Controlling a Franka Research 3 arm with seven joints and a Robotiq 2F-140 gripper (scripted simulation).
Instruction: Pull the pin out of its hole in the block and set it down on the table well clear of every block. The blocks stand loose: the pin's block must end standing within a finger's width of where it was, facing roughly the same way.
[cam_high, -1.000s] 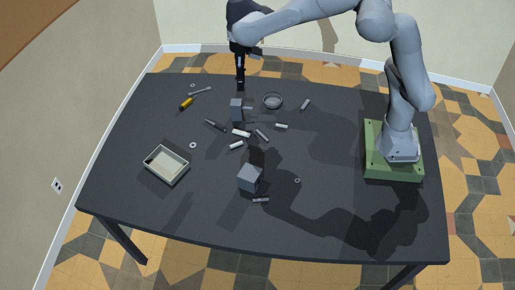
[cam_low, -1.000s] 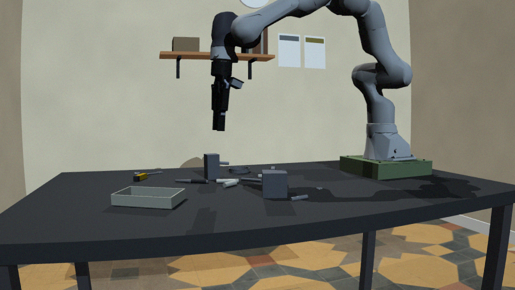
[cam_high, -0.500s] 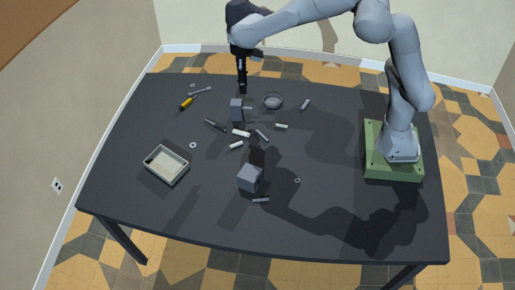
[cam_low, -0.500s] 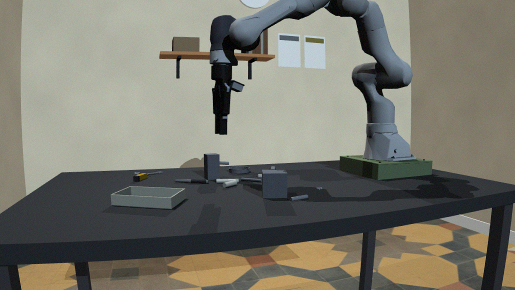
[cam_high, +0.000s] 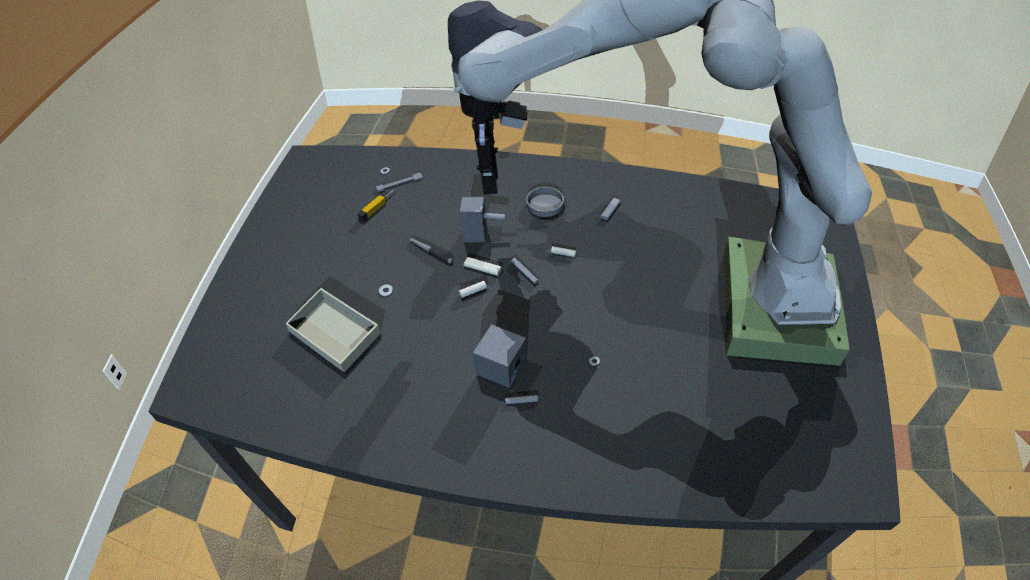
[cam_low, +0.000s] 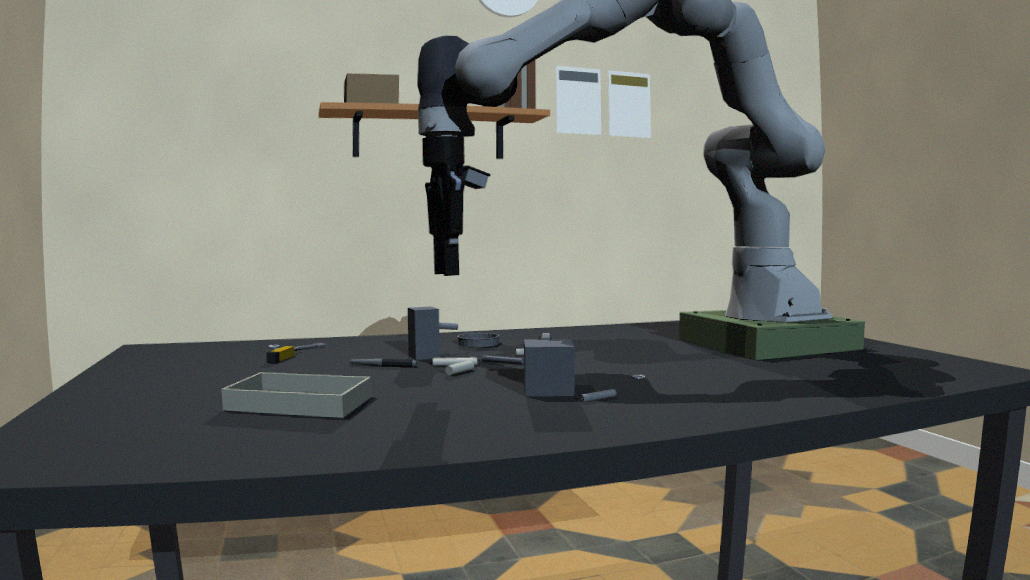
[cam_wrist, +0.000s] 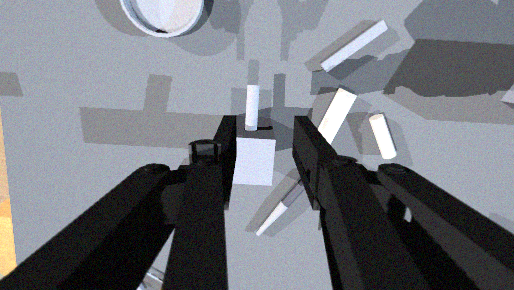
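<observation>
The pin is 2 cm ahead of my hand, 1 cm to the right of it and 12 cm below it. From my hand the other things lie so: yellow-handled screwdriver: 30 cm ahead, 6 cm to the right, 17 cm below; round dish: 9 cm behind, 12 cm to the right, 17 cm below; tray: 26 cm ahead, 31 cm to the left, 17 cm below.
</observation>
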